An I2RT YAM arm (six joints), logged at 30 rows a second.
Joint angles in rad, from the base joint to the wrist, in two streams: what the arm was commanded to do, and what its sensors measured. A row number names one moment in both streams.
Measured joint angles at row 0:
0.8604 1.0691 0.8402 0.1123 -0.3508 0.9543
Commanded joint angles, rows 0 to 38:
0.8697 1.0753 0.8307 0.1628 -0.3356 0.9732
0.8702 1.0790 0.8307 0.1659 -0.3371 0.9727
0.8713 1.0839 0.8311 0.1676 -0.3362 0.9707
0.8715 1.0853 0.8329 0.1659 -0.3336 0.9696
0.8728 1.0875 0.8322 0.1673 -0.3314 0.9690
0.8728 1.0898 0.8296 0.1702 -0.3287 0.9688
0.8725 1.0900 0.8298 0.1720 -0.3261 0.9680
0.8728 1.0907 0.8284 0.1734 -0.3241 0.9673
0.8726 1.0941 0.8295 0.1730 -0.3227 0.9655
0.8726 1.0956 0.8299 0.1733 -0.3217 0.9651
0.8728 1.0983 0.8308 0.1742 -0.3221 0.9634
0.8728 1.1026 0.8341 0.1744 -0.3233 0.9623
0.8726 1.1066 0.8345 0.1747 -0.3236 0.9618
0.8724 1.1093 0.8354 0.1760 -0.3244 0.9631
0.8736 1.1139 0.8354 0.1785 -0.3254 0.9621
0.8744 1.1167 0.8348 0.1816 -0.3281 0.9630
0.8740 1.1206 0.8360 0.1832 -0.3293 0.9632
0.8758 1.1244 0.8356 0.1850 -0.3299 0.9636
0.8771 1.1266 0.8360 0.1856 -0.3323 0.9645
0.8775 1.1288 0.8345 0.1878 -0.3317 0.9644
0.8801 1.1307 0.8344 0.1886 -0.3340 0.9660
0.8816 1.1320 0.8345 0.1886 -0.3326 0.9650
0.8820 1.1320 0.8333 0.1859 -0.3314 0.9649
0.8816 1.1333 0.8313 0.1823 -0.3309 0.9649
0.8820 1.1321 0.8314 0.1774 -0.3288 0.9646
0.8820 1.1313 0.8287 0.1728 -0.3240 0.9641
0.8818 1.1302 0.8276 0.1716 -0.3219 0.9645
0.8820 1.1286 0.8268 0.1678 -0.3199 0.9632
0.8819 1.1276 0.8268 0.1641 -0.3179 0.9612
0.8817 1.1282 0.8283 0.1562 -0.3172 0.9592
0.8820 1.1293 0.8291 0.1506 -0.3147 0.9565
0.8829 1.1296 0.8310 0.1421 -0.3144 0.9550
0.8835 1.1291 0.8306 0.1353 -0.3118 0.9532
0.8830 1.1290 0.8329 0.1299 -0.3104 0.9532
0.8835 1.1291 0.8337 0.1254 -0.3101 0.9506
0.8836 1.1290 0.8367 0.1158 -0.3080 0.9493
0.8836 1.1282 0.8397 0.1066 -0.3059 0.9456
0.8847 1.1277 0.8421 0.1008 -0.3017 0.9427
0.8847 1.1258 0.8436 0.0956 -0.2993 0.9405
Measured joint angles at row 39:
0.8776 1.1400 0.8257 0.1318 -0.3168 0.9592
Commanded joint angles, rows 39 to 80:
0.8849 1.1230 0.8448 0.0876 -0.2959 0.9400
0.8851 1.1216 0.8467 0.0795 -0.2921 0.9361
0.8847 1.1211 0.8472 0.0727 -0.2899 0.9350
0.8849 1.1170 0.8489 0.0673 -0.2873 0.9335
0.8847 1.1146 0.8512 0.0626 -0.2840 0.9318
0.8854 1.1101 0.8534 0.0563 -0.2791 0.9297
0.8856 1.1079 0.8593 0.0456 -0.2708 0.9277
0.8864 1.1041 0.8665 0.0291 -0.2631 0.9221
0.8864 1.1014 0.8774 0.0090 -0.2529 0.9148
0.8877 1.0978 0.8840 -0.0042 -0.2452 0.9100
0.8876 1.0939 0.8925 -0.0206 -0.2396 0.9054
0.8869 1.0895 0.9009 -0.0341 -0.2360 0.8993
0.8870 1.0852 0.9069 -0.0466 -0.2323 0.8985
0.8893 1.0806 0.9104 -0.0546 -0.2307 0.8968
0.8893 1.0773 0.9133 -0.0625 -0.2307 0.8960
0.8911 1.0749 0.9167 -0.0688 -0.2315 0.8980
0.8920 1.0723 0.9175 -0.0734 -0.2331 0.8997
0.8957 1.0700 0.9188 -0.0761 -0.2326 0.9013
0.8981 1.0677 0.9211 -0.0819 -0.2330 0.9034
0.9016 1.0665 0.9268 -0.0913 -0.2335 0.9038
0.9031 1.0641 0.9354 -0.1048 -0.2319 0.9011
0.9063 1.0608 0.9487 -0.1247 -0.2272 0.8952
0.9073 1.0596 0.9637 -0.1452 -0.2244 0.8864
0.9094 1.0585 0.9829 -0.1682 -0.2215 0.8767
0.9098 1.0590 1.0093 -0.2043 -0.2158 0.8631
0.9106 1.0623 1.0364 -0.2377 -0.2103 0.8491
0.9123 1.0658 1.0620 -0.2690 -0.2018 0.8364
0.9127 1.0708 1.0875 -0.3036 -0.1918 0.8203
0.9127 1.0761 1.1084 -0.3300 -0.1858 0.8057
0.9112 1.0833 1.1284 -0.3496 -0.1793 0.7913
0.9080 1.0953 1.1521 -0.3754 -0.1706 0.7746
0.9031 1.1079 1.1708 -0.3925 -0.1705 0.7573
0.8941 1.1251 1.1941 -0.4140 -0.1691 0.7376
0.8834 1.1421 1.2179 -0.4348 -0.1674 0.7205
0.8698 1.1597 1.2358 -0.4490 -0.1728 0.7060
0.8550 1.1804 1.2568 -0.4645 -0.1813 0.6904
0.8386 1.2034 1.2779 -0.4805 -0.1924 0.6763
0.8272 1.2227 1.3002 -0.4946 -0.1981 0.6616
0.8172 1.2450 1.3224 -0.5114 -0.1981 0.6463
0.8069 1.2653 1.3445 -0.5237 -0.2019 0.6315
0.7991 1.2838 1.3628 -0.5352 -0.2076 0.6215
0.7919 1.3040 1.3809 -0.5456 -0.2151 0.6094
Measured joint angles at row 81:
0.8074 1.2819 1.3243 -0.4599 -0.1970 0.6788
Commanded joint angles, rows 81 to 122:
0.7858 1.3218 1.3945 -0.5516 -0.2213 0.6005
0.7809 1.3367 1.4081 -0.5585 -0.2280 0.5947
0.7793 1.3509 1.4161 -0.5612 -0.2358 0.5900
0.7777 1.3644 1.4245 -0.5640 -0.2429 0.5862
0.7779 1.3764 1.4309 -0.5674 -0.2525 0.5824
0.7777 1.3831 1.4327 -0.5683 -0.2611 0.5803
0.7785 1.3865 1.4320 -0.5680 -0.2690 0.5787
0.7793 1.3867 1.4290 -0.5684 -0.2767 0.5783
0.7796 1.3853 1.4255 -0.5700 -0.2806 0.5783
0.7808 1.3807 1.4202 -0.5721 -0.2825 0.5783
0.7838 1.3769 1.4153 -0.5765 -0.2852 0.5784
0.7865 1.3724 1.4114 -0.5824 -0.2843 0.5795
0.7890 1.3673 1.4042 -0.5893 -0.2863 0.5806
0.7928 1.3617 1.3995 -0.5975 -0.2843 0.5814
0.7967 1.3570 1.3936 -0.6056 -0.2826 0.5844
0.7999 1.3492 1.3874 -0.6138 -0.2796 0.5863
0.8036 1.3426 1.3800 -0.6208 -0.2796 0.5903
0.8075 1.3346 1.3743 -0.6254 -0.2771 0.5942
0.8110 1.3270 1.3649 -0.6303 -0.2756 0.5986
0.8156 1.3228 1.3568 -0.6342 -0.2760 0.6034
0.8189 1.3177 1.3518 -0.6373 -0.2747 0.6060
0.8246 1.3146 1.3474 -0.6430 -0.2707 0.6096
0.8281 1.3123 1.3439 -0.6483 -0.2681 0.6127
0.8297 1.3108 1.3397 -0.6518 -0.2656 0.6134
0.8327 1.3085 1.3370 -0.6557 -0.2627 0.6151
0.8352 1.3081 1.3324 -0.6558 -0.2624 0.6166
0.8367 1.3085 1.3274 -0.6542 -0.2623 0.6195
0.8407 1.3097 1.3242 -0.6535 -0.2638 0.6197
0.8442 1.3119 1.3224 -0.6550 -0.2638 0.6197
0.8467 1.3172 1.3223 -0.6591 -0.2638 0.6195
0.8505 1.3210 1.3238 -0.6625 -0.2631 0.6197
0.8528 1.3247 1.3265 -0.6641 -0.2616 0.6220
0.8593 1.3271 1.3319 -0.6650 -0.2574 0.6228
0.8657 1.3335 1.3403 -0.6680 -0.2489 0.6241
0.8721 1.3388 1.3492 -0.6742 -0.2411 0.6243
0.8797 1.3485 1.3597 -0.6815 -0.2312 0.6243
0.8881 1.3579 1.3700 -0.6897 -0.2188 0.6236
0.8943 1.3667 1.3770 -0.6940 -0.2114 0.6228
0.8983 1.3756 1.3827 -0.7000 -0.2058 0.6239
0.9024 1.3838 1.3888 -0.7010 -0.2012 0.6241
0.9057 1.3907 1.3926 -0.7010 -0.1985 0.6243
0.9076 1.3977 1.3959 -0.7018 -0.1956 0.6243
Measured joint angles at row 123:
0.8989 1.3891 1.3495 -0.6640 -0.2268 0.6235
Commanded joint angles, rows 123 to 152:
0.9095 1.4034 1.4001 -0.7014 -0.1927 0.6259
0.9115 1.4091 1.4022 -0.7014 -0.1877 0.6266
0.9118 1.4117 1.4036 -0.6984 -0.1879 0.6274
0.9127 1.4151 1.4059 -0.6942 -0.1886 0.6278
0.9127 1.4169 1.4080 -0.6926 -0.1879 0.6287
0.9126 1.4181 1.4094 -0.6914 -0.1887 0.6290
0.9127 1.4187 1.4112 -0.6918 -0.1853 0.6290
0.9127 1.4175 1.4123 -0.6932 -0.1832 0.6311
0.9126 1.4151 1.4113 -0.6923 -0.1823 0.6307
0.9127 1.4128 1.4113 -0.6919 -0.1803 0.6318
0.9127 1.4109 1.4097 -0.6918 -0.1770 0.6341
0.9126 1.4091 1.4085 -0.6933 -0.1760 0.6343
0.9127 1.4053 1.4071 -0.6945 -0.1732 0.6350
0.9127 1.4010 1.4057 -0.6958 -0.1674 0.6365
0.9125 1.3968 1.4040 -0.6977 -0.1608 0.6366
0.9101 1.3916 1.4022 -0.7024 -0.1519 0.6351
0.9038 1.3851 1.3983 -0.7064 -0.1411 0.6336
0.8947 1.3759 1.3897 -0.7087 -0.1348 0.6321
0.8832 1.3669 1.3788 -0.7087 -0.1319 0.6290
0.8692 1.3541 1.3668 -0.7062 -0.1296 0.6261
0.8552 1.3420 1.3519 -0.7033 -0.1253 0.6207
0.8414 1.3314 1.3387 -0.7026 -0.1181 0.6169
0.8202 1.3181 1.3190 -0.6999 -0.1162 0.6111
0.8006 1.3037 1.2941 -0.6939 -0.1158 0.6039
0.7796 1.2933 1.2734 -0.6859 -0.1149 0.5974
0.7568 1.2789 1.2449 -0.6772 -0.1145 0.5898
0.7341 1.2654 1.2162 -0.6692 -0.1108 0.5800
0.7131 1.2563 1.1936 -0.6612 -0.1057 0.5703
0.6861 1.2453 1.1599 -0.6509 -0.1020 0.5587
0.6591 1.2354 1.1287 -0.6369 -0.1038 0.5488
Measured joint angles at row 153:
0.7059 1.2648 1.1835 -0.6563 -0.1261 0.5911
